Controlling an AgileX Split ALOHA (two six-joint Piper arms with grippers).
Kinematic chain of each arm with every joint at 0, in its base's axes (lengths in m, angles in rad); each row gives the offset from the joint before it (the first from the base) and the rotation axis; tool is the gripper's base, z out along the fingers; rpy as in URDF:
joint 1: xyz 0 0 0.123 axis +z
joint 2: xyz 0 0 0 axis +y
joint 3: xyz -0.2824 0 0.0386 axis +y
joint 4: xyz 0.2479 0 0.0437 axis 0.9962 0 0.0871
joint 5: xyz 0 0 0 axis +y
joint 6: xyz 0.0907 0 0.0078 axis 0.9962 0 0.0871
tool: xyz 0 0 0 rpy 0 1.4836 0
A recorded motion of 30 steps. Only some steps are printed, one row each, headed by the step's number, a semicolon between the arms.
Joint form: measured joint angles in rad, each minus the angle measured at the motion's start. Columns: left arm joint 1, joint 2, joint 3, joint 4, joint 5, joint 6; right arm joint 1, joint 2, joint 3, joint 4, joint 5, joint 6.
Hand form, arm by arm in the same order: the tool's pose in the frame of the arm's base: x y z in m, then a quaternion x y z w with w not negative. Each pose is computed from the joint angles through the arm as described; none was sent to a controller.
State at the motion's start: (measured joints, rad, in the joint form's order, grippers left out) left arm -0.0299 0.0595 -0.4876 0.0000 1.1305 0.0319; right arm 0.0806 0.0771 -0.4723 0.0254 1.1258 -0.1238
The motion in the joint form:
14: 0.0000 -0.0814 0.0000 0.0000 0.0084 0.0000; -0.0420 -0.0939 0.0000 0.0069 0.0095 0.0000
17: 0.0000 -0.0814 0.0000 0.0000 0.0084 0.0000; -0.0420 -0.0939 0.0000 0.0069 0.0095 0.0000
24: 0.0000 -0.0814 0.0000 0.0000 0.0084 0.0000; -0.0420 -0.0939 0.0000 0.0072 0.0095 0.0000
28: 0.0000 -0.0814 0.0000 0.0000 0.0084 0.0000; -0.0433 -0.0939 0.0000 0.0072 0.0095 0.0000
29: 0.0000 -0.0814 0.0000 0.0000 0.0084 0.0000; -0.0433 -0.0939 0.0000 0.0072 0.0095 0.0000
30: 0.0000 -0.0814 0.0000 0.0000 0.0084 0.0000; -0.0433 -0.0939 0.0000 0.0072 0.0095 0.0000
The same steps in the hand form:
14: -0.0102 0.0003 0.2674 0.02690 0.87022 0.00049 0.49192; -0.0077 0.0024 0.2635 -0.07207 0.87165 -0.00454 0.48477
17: -0.0102 0.0003 0.2674 0.02690 0.87022 0.00049 0.49192; -0.0077 0.0024 0.2635 -0.07207 0.87165 -0.00454 0.48477
24: -0.0102 0.0003 0.2674 0.02690 0.87022 0.00049 0.49192; -0.0077 0.0024 0.2635 -0.07208 0.87165 -0.00439 0.48478
28: -0.0102 0.0003 0.2674 0.02690 0.87022 0.00049 0.49192; -0.0077 0.0024 0.2635 -0.07152 0.87170 -0.00471 0.48478
29: -0.0102 0.0003 0.2674 0.02690 0.87022 0.00049 0.49192; -0.0077 0.0024 0.2635 -0.07152 0.87170 -0.00471 0.48478
30: -0.0102 0.0003 0.2674 0.02690 0.87022 0.00049 0.49192; -0.0077 0.0024 0.2635 -0.07152 0.87170 -0.00471 0.48478

